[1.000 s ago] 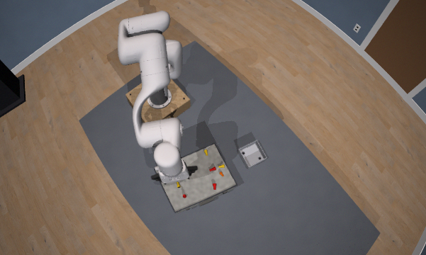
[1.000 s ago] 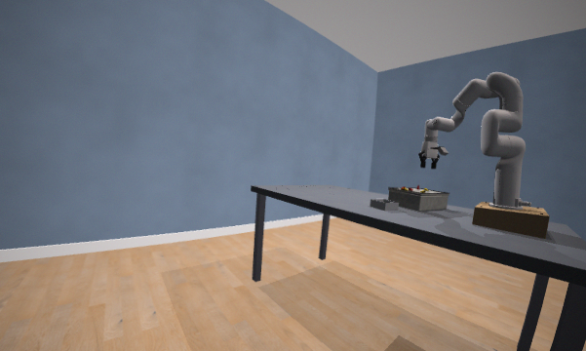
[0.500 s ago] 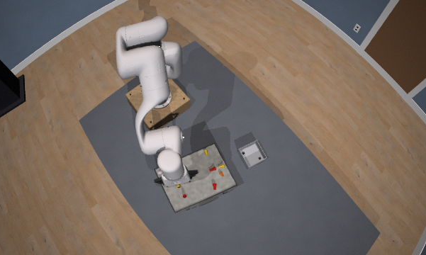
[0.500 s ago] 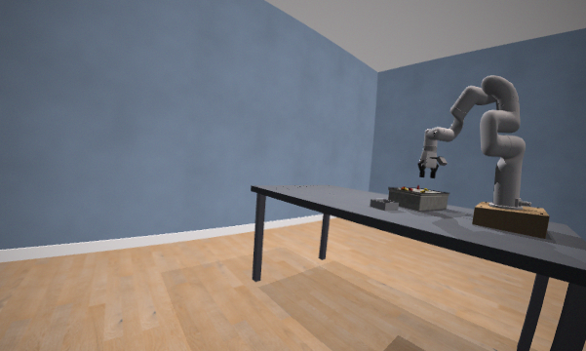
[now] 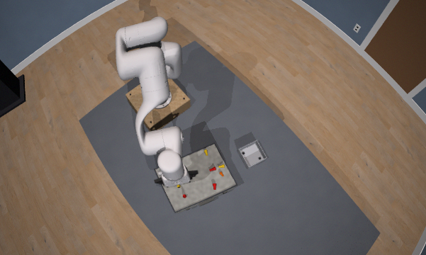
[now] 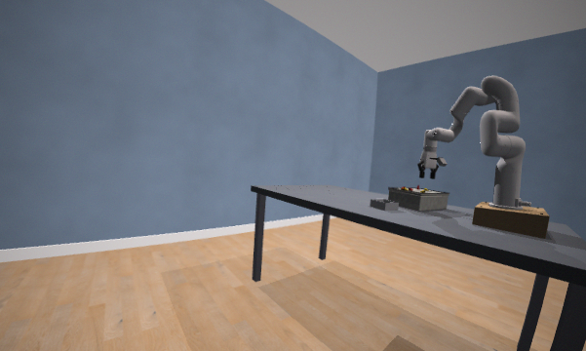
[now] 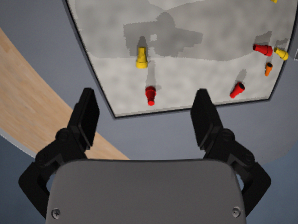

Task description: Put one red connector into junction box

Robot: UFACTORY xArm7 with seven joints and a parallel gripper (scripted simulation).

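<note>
My hand is 40 mm short of the orange connector, 180 mm to the right of it and 80 mm above it. Round my hand: tool case (80 mm to the left, 110 mm below).
</note>
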